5 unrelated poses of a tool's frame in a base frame.
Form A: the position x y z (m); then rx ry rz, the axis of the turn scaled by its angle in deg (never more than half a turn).
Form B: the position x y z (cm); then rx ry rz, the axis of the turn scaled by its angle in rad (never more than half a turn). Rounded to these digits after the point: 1 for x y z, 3 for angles.
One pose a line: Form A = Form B
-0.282 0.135 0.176 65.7 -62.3 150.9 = -28.2 13.5 17.6 1.147 -1.087 2.634
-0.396 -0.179 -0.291 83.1 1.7 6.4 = -39.6 -17.9 -29.1 1.450 0.030 0.112
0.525 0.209 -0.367 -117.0 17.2 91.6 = 52.5 20.9 -36.7 -2.042 0.300 1.599
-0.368 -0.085 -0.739 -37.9 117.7 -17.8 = -36.8 -8.5 -73.9 -0.661 2.054 -0.311
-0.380 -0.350 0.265 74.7 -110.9 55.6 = -38.0 -35.0 26.5 1.304 -1.936 0.970
